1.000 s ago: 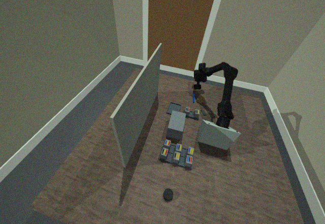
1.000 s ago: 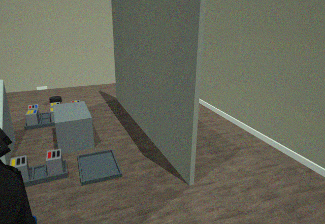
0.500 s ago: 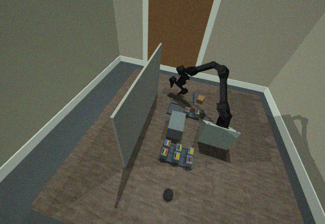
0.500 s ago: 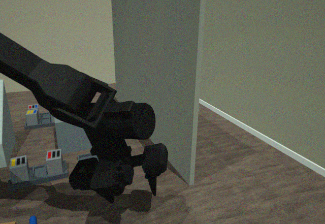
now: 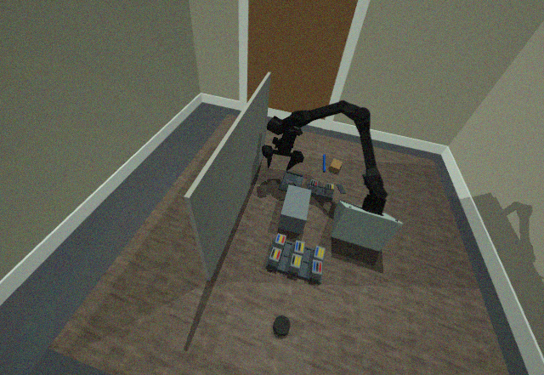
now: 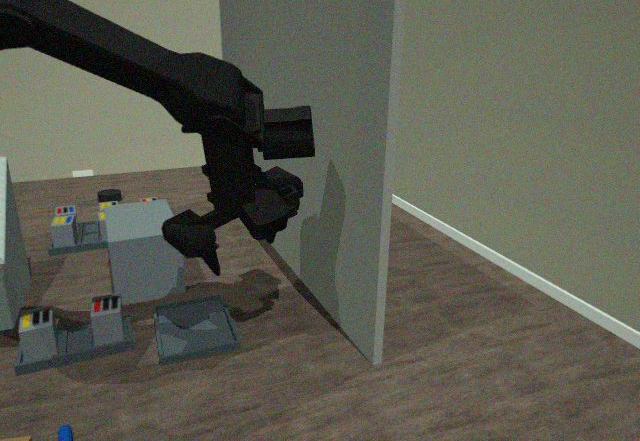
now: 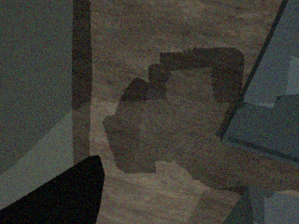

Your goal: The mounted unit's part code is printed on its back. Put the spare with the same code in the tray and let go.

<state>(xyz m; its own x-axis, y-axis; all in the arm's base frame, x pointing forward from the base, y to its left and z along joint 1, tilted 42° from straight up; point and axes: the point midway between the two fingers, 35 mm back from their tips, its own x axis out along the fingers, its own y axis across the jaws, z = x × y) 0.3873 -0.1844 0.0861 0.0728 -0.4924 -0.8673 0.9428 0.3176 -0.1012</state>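
Now: the grey spare block 39 cm to the left of my gripper tip, 8 cm behind it and 4 cm below it. From my gripper tip the other things lie so: small rack 22 cm behind, 8 cm below, 1 cm to the left; grey tray 8 cm below, 8 cm behind, 1 cm to the right; grey mounted unit 18 cm to the left, 11 cm behind, 3 cm below.
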